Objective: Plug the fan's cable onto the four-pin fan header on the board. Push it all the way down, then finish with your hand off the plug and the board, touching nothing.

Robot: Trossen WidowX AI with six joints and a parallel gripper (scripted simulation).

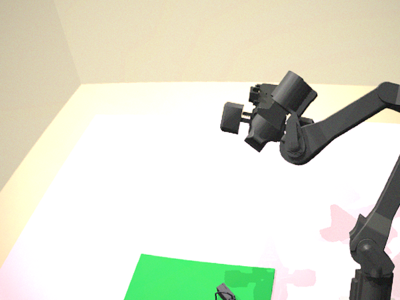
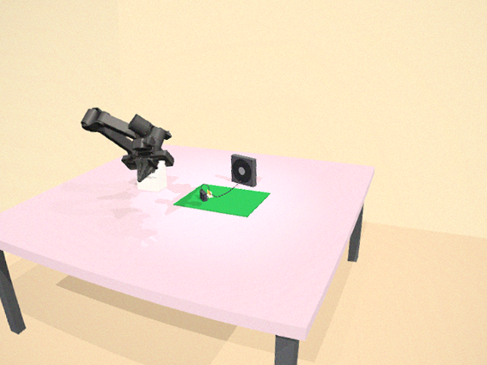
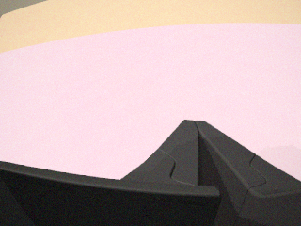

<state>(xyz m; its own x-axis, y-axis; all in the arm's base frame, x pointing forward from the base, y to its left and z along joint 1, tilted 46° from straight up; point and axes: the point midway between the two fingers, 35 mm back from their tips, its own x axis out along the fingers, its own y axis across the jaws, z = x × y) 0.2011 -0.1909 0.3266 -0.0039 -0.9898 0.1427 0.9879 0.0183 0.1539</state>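
The dark fan plug is 330 mm to the left of my gripper tip, 160 mm below it and 70 mm ahead of it. Round my gripper tip: black fan (550 mm to the left, 160 mm ahead, 130 mm below); then pale fan header (370 mm to the left, 180 mm below, 80 mm ahead); then green board (370 mm to the left, 200 mm below, 140 mm ahead).
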